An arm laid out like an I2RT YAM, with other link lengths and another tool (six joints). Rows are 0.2 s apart.
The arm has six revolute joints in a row. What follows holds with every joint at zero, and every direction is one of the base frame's.
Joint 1 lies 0.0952 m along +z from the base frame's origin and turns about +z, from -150 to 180 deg.
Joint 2 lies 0.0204 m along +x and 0.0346 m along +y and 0.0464 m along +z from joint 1 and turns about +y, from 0 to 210 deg.
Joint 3 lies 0.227 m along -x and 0.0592 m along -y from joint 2 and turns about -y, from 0 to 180 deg.
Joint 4 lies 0.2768 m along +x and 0.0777 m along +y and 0.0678 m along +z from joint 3 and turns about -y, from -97 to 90 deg.
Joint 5 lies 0.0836 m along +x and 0.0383 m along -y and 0.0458 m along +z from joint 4 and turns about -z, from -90 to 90 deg.
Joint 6 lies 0.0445 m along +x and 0.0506 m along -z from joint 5 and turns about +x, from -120 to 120 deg.
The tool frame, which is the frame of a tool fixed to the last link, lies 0.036 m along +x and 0.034 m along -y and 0.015 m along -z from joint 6; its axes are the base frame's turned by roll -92.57, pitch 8.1 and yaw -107.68 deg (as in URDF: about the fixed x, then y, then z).
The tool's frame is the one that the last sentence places.
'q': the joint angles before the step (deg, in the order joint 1, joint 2, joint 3, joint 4, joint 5, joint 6). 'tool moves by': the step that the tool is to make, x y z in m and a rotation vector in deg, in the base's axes. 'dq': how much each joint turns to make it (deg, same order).
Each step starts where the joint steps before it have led.
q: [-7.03, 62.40, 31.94, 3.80, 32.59, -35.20]
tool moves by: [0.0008, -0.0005, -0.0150, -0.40, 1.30, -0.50]
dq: [0.03, 2.41, -1.33, 2.66, 0.73, -0.30]
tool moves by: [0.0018, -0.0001, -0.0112, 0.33, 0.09, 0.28]
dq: [-0.04, 1.96, -0.99, 2.73, -0.43, 0.16]
